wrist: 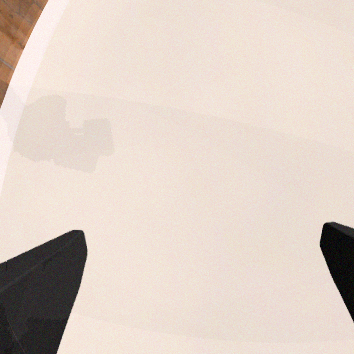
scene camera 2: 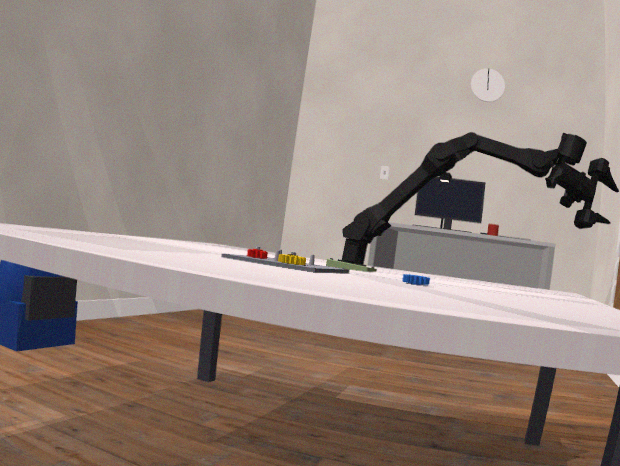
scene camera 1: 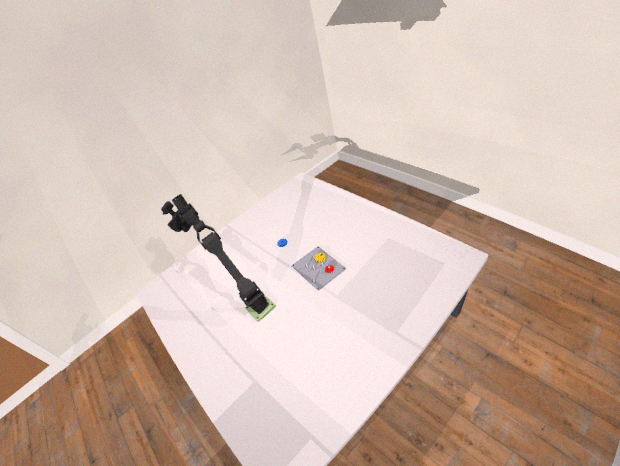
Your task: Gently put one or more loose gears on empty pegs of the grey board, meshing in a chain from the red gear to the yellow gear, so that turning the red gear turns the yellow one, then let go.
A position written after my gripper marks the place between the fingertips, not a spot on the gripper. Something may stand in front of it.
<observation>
My gripper (wrist: 207, 240) is open, holding nothing. Also in view: a grey board (scene camera 1: 322, 278).
The grey board also shows in scene camera 2 (scene camera 2: 314, 268).
</observation>
